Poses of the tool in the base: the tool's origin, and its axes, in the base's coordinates. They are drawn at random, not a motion.
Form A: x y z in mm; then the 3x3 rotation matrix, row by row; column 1 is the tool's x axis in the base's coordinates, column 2 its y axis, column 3 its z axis. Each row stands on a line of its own.
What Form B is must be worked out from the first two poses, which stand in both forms.
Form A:
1:
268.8, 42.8, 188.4
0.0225, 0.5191, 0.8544
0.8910, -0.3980, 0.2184
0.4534, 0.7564, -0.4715
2:
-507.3, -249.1, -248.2
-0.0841, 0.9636, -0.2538
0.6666, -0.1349, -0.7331
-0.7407, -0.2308, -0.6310
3:
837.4, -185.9, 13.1
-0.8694, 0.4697, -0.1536
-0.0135, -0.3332, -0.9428
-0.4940, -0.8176, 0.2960
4:
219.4, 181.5, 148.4
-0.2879, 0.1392, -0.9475
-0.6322, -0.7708, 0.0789
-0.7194, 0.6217, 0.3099
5:
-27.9, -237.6, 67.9
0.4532, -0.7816, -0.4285
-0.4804, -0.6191, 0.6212
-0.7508, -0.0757, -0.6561
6:
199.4, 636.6, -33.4
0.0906, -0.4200, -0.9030
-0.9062, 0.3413, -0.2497
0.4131, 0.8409, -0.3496
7:
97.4, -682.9, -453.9
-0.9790, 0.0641, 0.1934
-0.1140, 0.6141, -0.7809
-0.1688, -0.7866, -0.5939
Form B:
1:
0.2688, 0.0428, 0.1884
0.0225, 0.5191, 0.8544
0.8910, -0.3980, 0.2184
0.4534, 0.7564, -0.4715

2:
-0.5073, -0.2491, -0.2482
-0.0841, 0.9636, -0.2538
0.6666, -0.1349, -0.7331
-0.7407, -0.2308, -0.6310

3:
0.8374, -0.1859, 0.0131
-0.8694, 0.4697, -0.1536
-0.0135, -0.3332, -0.9428
-0.4940, -0.8176, 0.2960

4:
0.2194, 0.1815, 0.1484
-0.2879, 0.1392, -0.9475
-0.6322, -0.7708, 0.0789
-0.7194, 0.6217, 0.3099

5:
-0.0279, -0.2376, 0.0679
0.4532, -0.7816, -0.4285
-0.4804, -0.6191, 0.6212
-0.7508, -0.0757, -0.6561

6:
0.1994, 0.6366, -0.0334
0.0906, -0.4200, -0.9030
-0.9062, 0.3413, -0.2497
0.4131, 0.8409, -0.3496

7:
0.0974, -0.6829, -0.4539
-0.9790, 0.0641, 0.1934
-0.1140, 0.6141, -0.7809
-0.1688, -0.7866, -0.5939

